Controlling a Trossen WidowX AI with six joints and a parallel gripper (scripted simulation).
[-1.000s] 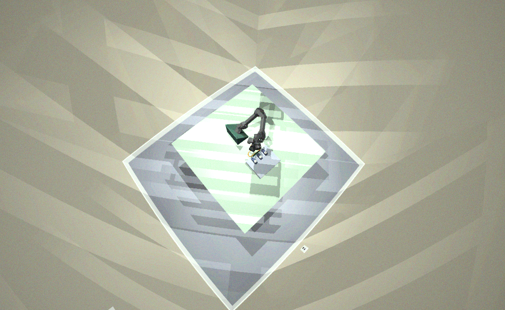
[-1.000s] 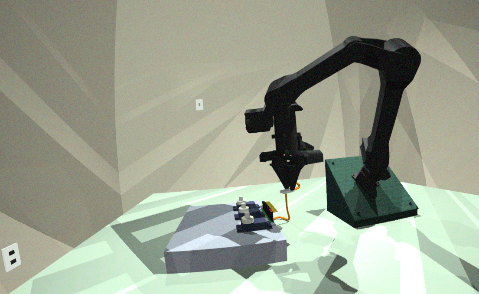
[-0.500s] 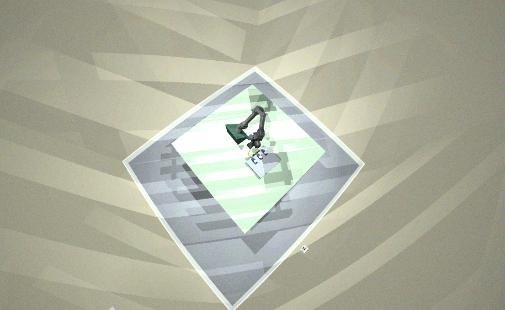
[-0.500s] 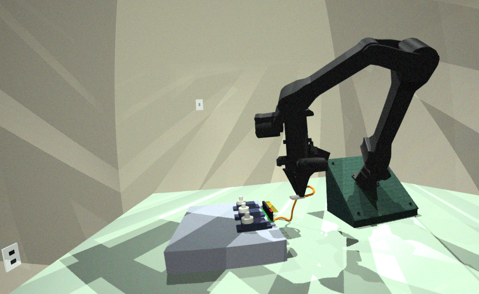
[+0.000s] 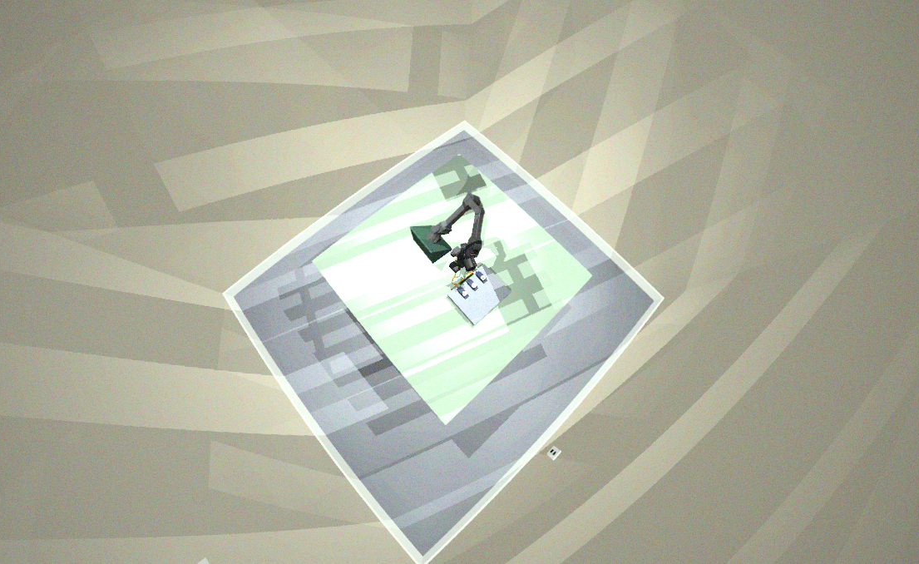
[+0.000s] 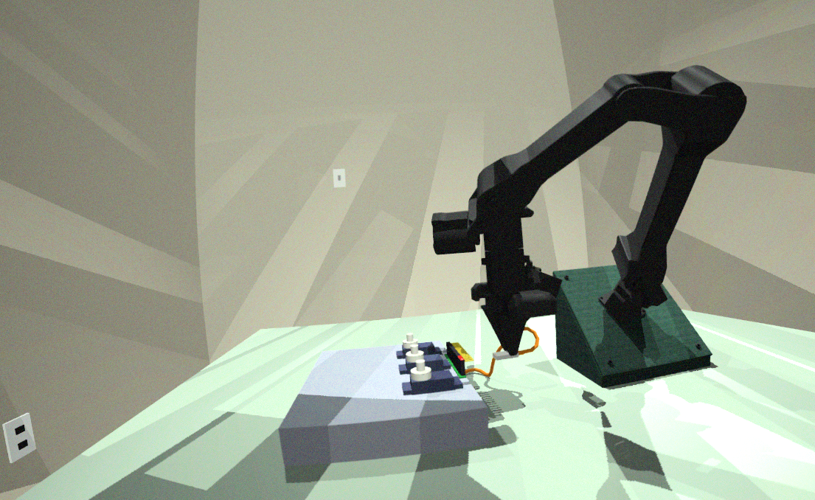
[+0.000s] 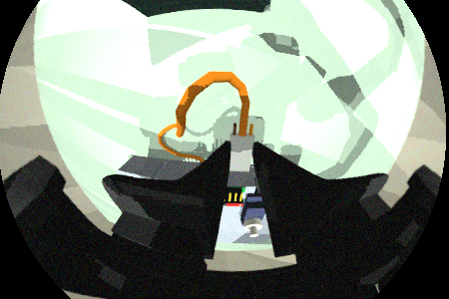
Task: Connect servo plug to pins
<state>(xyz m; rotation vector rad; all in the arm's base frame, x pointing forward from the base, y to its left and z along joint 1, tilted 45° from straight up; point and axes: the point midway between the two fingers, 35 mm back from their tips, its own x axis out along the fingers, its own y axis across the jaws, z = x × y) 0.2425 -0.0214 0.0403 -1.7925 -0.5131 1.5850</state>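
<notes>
The red band is 80 mm ahead of my gripper tip and 10 mm to the right of it. Also, from my gripper tip: black pin strip: 70 mm ahead, 50 mm to the right, 10 mm below; grey holder: 230 mm ahead, 70 mm to the right, 50 mm below.
</notes>
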